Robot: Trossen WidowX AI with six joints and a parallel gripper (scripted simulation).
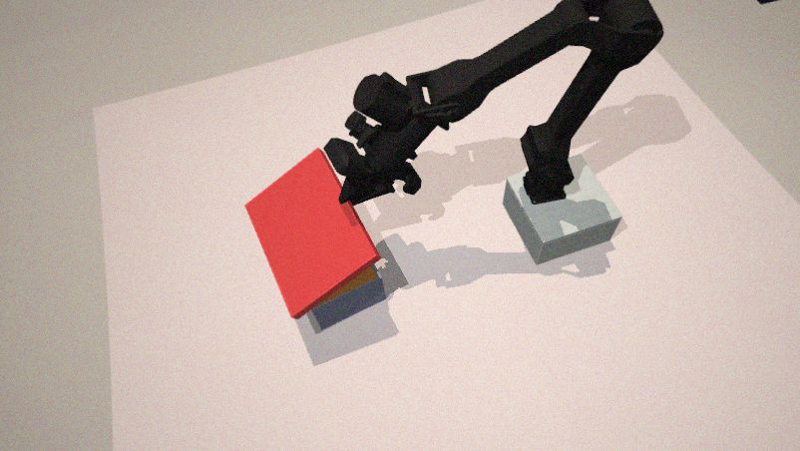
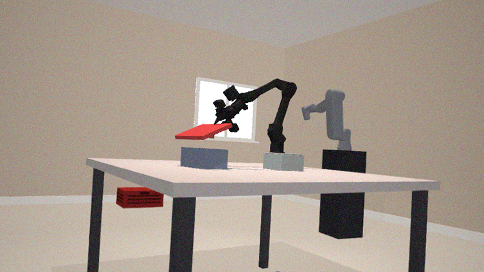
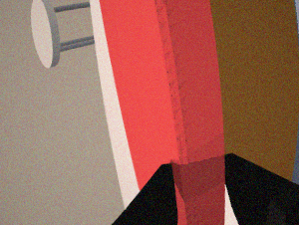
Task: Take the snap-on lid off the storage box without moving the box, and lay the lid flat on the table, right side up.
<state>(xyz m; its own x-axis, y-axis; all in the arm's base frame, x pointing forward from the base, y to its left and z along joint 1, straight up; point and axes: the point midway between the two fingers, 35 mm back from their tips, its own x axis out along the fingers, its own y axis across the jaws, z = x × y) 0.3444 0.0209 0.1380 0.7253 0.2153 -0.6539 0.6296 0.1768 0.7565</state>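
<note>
Right now my gripper tip is 70 mm short of the red lid, 30 mm above it and 20 mm to the right of it. Also, from my gripper tip: blue-grey storage box 160 mm below, 60 mm ahead, 10 mm to the left.
</note>
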